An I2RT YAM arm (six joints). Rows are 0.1 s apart.
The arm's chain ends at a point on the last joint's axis. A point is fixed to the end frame.
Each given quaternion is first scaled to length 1.
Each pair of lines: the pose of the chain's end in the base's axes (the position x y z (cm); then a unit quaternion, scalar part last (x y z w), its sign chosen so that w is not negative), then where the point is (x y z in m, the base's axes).
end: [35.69 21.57 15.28 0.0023 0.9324 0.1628 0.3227]
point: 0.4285 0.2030 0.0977
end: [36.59 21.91 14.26 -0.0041 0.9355 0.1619 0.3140]
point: 0.4368 0.2071 0.0865
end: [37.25 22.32 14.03 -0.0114 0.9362 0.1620 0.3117]
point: 0.4434 0.2119 0.0841
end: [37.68 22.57 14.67 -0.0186 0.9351 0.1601 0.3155]
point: 0.4484 0.2148 0.0913
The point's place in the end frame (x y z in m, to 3 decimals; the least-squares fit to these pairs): -0.025 -0.036 0.080
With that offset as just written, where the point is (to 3 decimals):
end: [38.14 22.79 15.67 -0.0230 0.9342 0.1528 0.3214]
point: 0.454 0.216 0.102
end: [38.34 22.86 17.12 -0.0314 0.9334 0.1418 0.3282]
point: 0.457 0.216 0.118
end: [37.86 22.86 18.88 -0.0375 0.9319 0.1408 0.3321]
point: 0.453 0.217 0.137
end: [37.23 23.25 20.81 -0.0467 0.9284 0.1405 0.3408]
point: 0.448 0.221 0.158
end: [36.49 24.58 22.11 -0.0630 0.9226 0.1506 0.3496]
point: 0.442 0.238 0.172
